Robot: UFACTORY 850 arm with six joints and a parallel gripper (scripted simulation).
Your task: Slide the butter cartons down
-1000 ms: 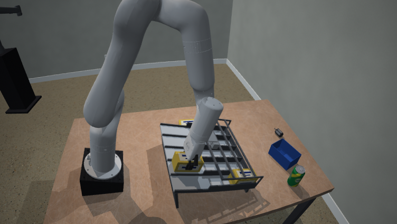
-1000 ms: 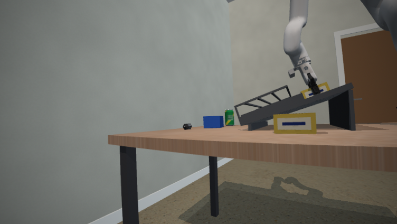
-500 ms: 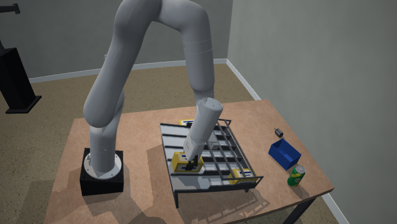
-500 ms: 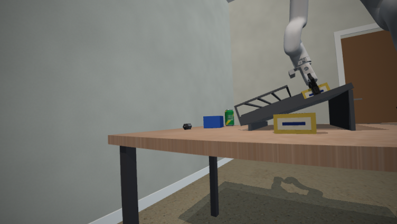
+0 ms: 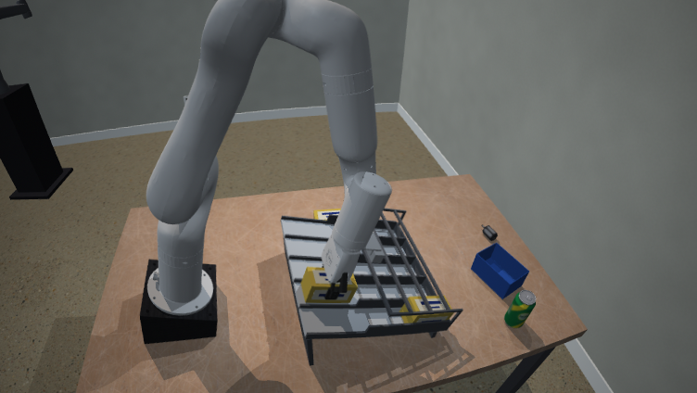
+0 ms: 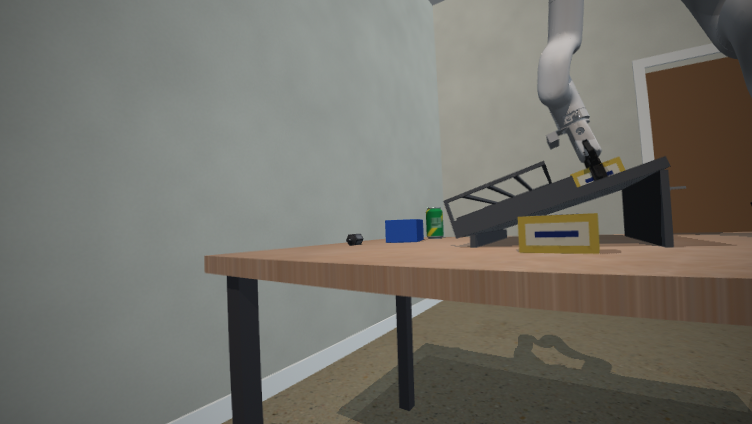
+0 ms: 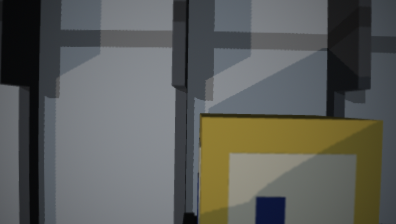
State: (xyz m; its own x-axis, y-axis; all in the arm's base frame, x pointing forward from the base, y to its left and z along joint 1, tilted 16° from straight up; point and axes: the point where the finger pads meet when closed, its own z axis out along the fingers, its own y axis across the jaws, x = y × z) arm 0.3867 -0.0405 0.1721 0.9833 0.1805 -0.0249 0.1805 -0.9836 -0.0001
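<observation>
The dark divider is 4 cm to the right of my hand and 4 cm below it. The rest, counted from my hand: small black object 61 cm ahead, 34 cm to the left, 15 cm below.
</observation>
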